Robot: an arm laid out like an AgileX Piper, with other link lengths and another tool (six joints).
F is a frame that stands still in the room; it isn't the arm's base.
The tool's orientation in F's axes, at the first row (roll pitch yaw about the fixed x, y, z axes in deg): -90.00 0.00 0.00
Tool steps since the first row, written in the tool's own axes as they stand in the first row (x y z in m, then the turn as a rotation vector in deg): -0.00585 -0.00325 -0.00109 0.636 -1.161 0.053; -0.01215 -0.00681 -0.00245 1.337 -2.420 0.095; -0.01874 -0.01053 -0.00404 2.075 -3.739 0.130; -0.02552 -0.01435 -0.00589 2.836 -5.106 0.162; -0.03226 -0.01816 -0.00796 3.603 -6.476 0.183; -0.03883 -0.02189 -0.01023 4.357 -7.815 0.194; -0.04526 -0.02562 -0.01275 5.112 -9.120 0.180; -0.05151 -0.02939 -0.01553 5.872 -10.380 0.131; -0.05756 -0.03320 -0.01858 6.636 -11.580 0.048
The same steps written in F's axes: -0.00585 -0.00109 0.00325 0.636 0.053 1.161; -0.01215 -0.00245 0.00681 1.337 0.095 2.420; -0.01874 -0.00404 0.01053 2.075 0.130 3.739; -0.02552 -0.00589 0.01435 2.836 0.162 5.106; -0.03226 -0.00796 0.01816 3.603 0.183 6.476; -0.03883 -0.01023 0.02189 4.357 0.194 7.815; -0.04526 -0.01275 0.02562 5.112 0.180 9.120; -0.05151 -0.01553 0.02939 5.872 0.131 10.380; -0.05756 -0.01858 0.03320 6.636 0.048 11.580
